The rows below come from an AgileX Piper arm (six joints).
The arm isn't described. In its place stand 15 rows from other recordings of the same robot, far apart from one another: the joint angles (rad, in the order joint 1, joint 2, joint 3, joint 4, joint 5, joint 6), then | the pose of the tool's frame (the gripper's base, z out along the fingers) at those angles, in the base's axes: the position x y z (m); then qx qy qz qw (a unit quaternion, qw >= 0).
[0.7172, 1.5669, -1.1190, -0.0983, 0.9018, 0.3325] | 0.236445, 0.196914, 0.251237, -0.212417, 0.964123, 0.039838, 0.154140
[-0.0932, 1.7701, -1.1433, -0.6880, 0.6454, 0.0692] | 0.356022, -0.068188, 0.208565, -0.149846, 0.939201, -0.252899, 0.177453
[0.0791, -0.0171, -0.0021, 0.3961, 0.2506, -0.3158] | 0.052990, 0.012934, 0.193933, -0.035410, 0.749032, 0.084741, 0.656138
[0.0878, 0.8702, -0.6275, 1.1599, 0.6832, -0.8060] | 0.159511, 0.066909, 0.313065, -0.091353, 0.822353, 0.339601, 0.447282
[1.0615, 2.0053, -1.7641, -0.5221, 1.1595, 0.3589] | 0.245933, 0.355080, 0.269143, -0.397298, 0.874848, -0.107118, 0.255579
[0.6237, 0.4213, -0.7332, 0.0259, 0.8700, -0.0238] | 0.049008, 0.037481, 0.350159, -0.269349, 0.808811, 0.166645, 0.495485
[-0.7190, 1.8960, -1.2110, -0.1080, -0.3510, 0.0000] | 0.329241, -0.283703, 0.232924, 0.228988, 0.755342, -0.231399, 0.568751
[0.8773, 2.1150, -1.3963, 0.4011, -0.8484, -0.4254] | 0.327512, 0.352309, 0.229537, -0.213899, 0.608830, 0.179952, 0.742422
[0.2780, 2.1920, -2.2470, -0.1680, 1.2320, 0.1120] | 0.468201, 0.118696, 0.307989, -0.088440, 0.963780, -0.035924, 0.249029
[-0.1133, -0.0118, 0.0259, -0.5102, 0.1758, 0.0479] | 0.054771, -0.014055, 0.191214, -0.096557, 0.728579, -0.220288, 0.641344
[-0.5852, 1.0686, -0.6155, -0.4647, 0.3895, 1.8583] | 0.164410, -0.127519, 0.260969, 0.784471, 0.456720, 0.096886, 0.408198
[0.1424, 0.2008, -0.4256, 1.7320, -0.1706, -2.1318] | 0.050649, -0.008143, 0.340229, -0.094529, 0.593950, -0.151434, 0.784446
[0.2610, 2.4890, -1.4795, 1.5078, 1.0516, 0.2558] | 0.404849, 0.189747, 0.038249, -0.449866, -0.715440, -0.459898, 0.272509
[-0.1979, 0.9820, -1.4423, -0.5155, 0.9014, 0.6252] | 0.148456, -0.065649, 0.504976, 0.303166, 0.733390, -0.131456, 0.594094
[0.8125, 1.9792, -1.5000, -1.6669, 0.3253, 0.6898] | 0.343182, 0.320211, 0.260998, -0.577108, 0.577732, -0.179691, 0.548527
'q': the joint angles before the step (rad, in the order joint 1, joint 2, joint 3, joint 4, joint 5, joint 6). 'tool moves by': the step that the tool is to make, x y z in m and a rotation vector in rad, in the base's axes. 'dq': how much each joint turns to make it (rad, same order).
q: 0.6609, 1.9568, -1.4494, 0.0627, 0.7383, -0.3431
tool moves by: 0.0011, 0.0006, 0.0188, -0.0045, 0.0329, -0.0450
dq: 0.0000, -0.0086, -0.0683, -0.0091, 0.1035, 0.0586
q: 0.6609, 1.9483, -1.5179, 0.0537, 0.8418, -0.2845
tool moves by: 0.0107, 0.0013, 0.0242, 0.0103, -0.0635, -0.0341
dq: -0.0044, -0.0009, -0.0887, -0.0537, 0.0321, 0.0506
